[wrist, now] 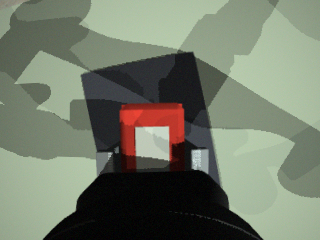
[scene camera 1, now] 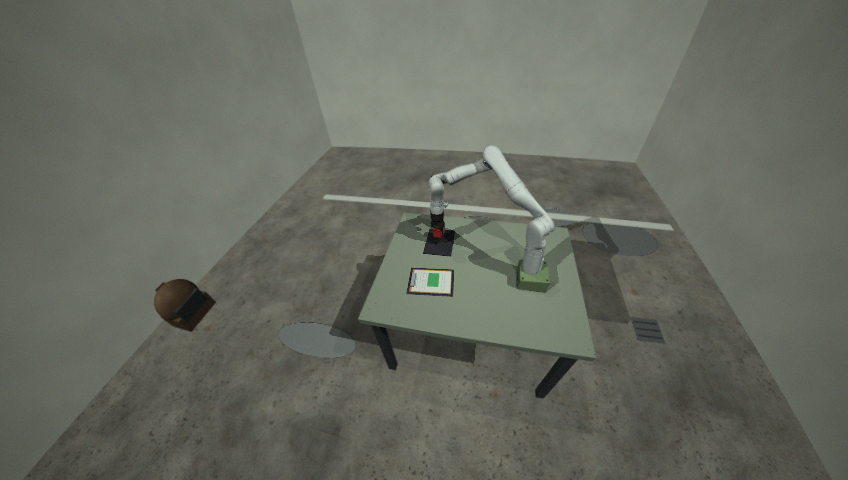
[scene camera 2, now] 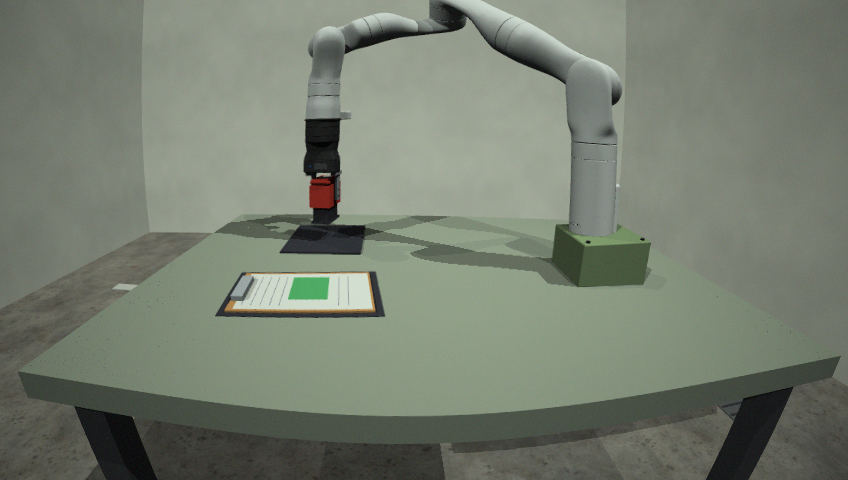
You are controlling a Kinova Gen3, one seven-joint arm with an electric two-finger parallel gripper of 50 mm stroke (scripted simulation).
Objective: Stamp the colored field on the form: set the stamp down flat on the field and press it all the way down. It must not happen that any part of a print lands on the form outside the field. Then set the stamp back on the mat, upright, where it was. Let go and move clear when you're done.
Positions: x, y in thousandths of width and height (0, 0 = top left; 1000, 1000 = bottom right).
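Note:
Scene camera 2 shows a clipboard (scene camera 2: 306, 614), a dark mat (scene camera 2: 364, 499) and my gripper (scene camera 2: 384, 416). Wrist view: the gripper (wrist: 480, 627) and the dark mat (wrist: 536, 331). Scene camera 1: the clipboard (scene camera 1: 499, 586).

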